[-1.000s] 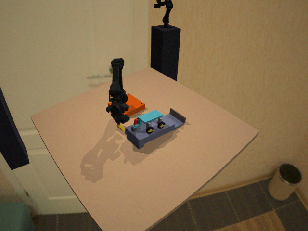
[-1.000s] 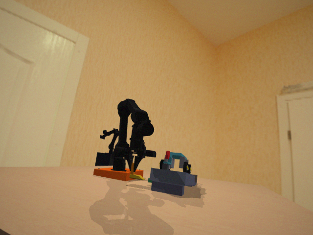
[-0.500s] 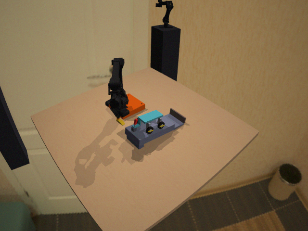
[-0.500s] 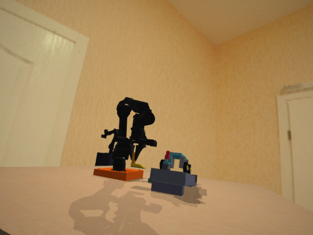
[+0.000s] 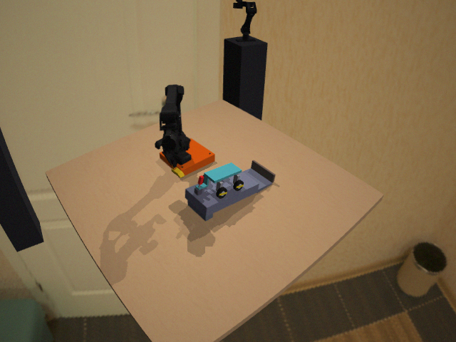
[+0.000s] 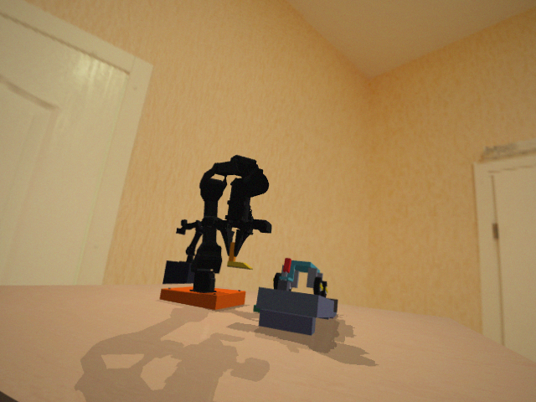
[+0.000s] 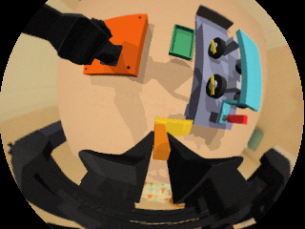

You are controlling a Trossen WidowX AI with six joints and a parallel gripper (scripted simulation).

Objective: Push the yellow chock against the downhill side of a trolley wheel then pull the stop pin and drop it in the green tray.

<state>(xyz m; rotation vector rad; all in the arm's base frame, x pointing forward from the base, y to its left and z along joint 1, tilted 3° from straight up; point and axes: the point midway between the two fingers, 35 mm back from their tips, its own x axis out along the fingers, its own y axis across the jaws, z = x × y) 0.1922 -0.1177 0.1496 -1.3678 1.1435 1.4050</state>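
My gripper tip is 2 cm short of the yellow chock, 1 cm to the right of it and 1 cm above it. Also, from my gripper tip: grey-blue ramp (14 cm ahead, 17 cm to the left, 11 cm below); then teal trolley (14 cm ahead, 16 cm to the left, 5 cm below); then red-headed stop pin (14 cm ahead, 6 cm to the left, 3 cm below).
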